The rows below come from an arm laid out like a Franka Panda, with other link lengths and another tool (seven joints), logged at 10 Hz.
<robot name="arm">
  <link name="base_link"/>
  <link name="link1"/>
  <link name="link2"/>
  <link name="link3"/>
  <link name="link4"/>
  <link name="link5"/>
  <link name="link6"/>
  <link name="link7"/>
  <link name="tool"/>
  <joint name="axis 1" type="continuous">
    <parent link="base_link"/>
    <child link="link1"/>
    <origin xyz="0 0 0.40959" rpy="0 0 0"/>
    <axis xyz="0 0 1"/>
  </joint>
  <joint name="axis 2" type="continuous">
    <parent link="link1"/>
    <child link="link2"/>
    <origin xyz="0 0 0" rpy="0 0 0"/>
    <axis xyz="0 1 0"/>
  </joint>
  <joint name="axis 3" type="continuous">
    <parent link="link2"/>
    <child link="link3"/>
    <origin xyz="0 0 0.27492" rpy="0 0 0"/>
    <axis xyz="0 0 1"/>
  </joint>
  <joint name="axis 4" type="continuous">
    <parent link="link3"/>
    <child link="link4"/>
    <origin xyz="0.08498 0 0" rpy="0 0 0"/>
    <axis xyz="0 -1 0"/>
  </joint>
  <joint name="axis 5" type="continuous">
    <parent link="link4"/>
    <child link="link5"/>
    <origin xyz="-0.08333 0 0.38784" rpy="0 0 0"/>
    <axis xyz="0 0 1"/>
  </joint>
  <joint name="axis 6" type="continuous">
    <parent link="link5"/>
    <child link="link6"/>
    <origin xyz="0 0 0" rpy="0 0 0"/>
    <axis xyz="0 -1 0"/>
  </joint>
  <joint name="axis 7" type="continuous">
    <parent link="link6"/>
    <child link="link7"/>
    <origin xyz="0.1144 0 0" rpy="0 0 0"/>
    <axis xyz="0 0 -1"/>
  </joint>
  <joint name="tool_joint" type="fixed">
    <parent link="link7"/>
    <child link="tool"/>
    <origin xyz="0.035 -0.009 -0.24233" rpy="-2.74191 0 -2.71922"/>
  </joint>
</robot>
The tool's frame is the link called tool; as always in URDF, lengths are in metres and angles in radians. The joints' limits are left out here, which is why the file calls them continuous.
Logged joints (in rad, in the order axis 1, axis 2, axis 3, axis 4, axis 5, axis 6, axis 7), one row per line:
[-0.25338, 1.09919, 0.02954, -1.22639, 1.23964, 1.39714, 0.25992]
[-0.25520, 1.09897, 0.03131, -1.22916, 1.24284, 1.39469, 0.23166]
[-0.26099, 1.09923, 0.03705, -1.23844, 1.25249, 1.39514, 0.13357]
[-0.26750, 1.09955, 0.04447, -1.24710, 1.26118, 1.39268, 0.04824]
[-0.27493, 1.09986, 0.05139, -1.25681, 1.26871, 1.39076, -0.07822]
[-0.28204, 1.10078, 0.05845, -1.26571, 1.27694, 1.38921, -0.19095]
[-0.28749, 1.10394, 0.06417, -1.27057, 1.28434, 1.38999, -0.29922]
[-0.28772, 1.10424, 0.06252, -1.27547, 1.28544, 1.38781, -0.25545]
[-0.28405, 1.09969, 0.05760, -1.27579, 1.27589, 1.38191, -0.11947]
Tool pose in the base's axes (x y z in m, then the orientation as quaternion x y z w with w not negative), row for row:
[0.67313, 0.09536, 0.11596, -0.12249, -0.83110, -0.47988, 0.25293]
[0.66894, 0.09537, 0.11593, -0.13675, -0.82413, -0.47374, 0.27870]
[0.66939, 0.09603, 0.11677, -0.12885, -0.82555, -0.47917, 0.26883]
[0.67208, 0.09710, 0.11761, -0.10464, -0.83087, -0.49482, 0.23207]
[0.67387, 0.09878, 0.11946, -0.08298, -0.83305, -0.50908, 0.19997]
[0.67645, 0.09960, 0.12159, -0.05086, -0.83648, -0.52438, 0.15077]
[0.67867, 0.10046, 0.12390, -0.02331, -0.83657, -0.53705, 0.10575]
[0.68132, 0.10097, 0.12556, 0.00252, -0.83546, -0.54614, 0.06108]
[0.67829, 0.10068, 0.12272, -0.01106, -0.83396, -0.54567, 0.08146]
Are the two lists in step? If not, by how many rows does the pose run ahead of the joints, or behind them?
The pose runs 1 row behind the joints: the pose in row i belongs to the joints in row i - 1.
